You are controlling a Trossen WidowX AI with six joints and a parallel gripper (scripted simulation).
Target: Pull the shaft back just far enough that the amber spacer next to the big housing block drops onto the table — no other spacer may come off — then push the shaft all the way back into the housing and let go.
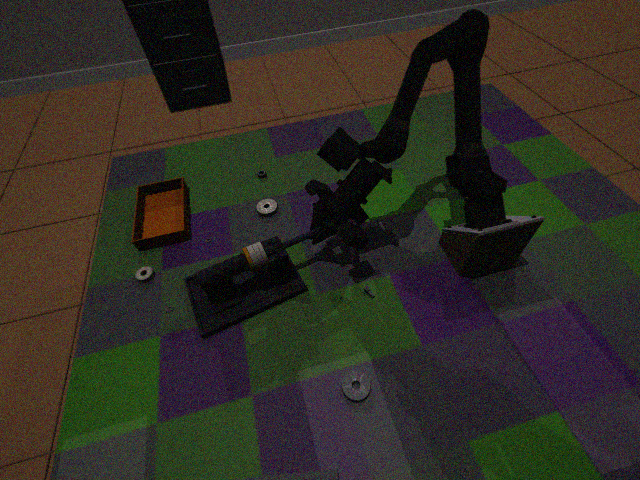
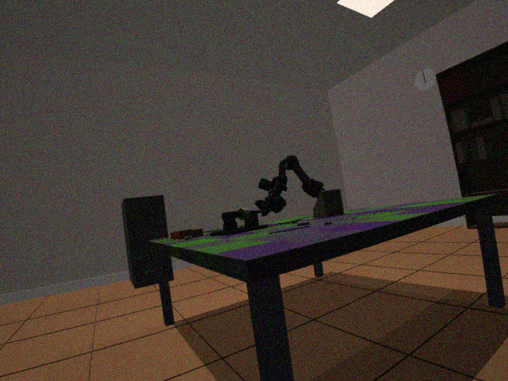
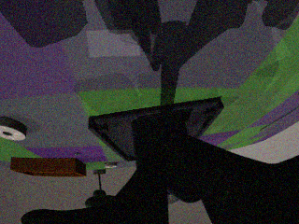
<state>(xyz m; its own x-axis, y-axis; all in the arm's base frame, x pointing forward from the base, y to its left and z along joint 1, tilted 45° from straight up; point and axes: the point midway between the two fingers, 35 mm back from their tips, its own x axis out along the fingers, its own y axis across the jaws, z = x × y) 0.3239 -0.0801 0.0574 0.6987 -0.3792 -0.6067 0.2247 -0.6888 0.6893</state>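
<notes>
The dark shaft is 60 mm ahead of my gripper tip, 10 mm to the left of it and 30 mm above it. The rest, counted from my gripper tip: small nut (80 mm ahead, 320 mm to the right, 50 mm below); then amber spacer (140 mm ahead, 30 mm to the left, 20 mm above); then orange tray (350 mm ahead, 230 mm to the right, 40 mm below).
</notes>
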